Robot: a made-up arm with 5 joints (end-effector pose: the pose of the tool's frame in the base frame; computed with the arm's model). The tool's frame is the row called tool. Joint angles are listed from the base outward.
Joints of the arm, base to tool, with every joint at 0 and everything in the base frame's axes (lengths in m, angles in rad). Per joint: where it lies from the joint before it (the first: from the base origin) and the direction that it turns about. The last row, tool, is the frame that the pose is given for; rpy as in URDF.
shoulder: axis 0 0 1 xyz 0.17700 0.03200 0.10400
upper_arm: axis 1 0 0 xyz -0.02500 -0.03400 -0.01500
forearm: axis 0 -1 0 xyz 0.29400 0.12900 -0.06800
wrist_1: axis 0 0 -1 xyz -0.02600 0.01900 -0.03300
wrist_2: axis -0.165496 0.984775 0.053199 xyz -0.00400 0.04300 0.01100
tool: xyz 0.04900 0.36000 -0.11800 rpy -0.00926 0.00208 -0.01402
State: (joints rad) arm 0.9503 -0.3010 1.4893 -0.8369 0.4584
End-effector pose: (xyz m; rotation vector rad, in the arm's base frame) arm 0.2416 0.4957 -0.4246 -0.5592 -1.4440 1.3725
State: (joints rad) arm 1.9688 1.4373 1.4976 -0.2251 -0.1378
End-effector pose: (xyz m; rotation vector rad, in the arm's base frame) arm -0.1314 0.3238 0.6233 1.6457 0.0133 0.5254
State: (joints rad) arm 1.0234 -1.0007 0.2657 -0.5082 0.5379
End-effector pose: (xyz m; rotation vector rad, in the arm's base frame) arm 0.2458 0.0762 -0.4708 -1.4305 -0.2347 1.1737
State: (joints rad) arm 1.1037 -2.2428 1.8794 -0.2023 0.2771
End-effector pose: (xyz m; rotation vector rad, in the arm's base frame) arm 0.7926 0.2328 -0.2604 1.1829 1.6895 -1.8907
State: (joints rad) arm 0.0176 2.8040 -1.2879 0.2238 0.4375
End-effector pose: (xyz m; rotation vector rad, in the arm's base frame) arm 0.2997 -0.4551 0.4123 1.7591 0.5762 2.0816
